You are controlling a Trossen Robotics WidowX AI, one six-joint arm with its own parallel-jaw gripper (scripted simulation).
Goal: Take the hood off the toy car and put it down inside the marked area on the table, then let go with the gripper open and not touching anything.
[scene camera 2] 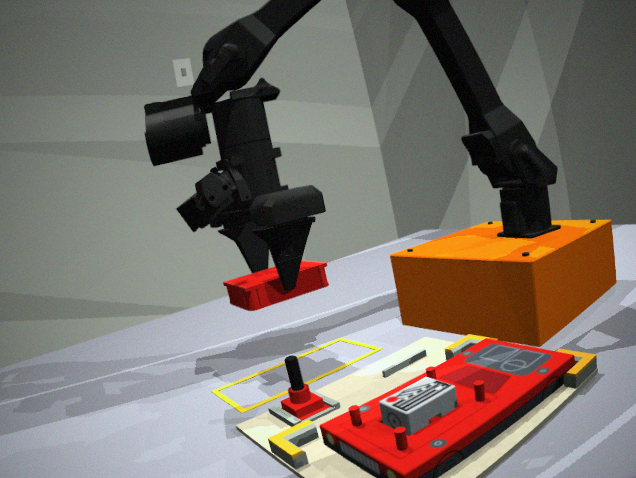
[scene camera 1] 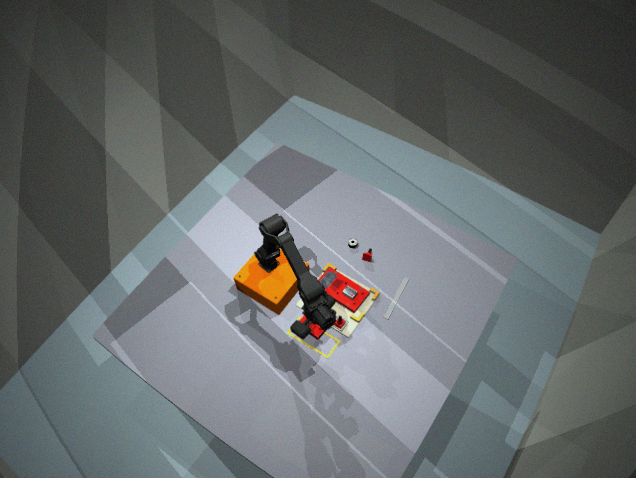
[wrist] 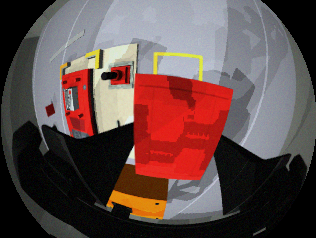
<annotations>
car: scene camera 2; scene camera 1; wrist 82, 122
same spot on car: (scene camera 2: 497, 383) = (scene camera 1: 339, 280)
</annotations>
